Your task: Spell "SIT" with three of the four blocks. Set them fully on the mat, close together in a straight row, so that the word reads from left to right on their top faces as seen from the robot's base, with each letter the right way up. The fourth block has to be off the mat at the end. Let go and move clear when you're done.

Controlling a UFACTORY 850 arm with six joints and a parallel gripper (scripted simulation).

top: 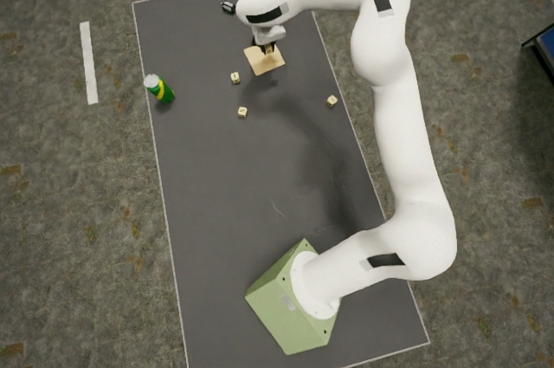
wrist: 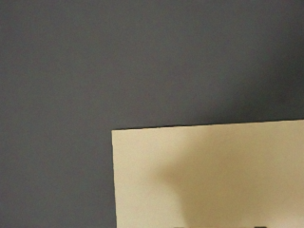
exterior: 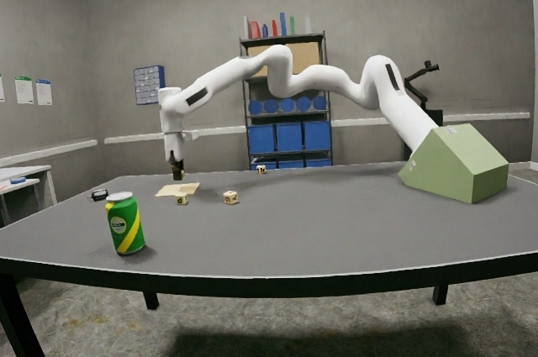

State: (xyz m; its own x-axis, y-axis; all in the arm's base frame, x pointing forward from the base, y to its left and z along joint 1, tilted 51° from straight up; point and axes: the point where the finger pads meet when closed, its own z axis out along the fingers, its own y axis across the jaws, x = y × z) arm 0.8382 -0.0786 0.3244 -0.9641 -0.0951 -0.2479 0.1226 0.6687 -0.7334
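Right now the tan mat is 6 cm below my hand, 2 cm to the left of it and 1 cm ahead of it. From my hand the other things lie so: small black object (32 cm ahead, 4 cm to the left, 4 cm below); then yellow can (47 cm to the left, 5 cm ahead).
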